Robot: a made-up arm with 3 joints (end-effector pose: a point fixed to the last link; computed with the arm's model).
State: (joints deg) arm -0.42 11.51 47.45
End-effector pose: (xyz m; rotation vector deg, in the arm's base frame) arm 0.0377 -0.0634 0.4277 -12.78 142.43 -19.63
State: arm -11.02 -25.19 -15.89
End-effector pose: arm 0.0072 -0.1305 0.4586 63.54 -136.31 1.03
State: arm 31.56 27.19 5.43
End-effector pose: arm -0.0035 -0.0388 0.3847 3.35 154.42 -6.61
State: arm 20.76 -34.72 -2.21
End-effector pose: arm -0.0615 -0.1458 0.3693 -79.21 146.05 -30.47
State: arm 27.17 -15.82 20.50
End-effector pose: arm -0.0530 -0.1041 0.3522 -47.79 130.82 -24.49
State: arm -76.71 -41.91 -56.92
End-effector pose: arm 0.2147 -0.1950 0.4679 58.82 -36.44 -31.09
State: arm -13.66 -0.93 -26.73
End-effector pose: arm 0.0465 -0.0850 0.4685 30.42 -129.72 -9.06
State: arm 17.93 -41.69 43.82
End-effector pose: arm -0.0491 -0.1581 0.3662 -71.31 102.34 -15.27
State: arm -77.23 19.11 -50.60
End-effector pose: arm 0.2648 -0.0893 0.4102 -3.57 -43.94 -29.48
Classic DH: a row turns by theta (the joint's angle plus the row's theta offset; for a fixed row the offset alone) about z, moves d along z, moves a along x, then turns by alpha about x. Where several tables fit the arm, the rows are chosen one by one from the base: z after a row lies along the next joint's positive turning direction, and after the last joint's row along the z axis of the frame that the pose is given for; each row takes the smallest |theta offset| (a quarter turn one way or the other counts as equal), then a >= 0, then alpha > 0; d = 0 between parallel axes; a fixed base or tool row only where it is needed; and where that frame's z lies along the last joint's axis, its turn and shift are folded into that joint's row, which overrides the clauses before.
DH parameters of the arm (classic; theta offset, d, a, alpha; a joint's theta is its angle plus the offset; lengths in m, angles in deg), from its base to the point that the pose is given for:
base (fixed): -8.5 0.2953 0.1371 87.62
joint 1: 2.68 0.1377 -0.0026 99.31
joint 2: -8.43 -0.1442 -0.0758 -96.47
joint 3: -10.65 -0.0937 -0.0181 85.58
tool (fixed): 156.55 0.0044 0 0

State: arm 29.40 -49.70 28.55
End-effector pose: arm -0.0616 -0.1782 0.3342 -82.30 100.43 -29.08
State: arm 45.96 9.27 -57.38
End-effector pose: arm -0.0519 -0.0585 0.3393 24.08 -158.21 -1.42
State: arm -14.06 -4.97 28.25
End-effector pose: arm 0.0395 -0.0912 0.4521 -40.17 167.48 -4.42
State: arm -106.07 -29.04 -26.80
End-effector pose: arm 0.2824 -0.1826 0.3978 38.89 -40.85 -49.89
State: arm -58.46 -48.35 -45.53
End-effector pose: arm 0.1519 -0.2011 0.4897 71.32 -62.06 -22.87
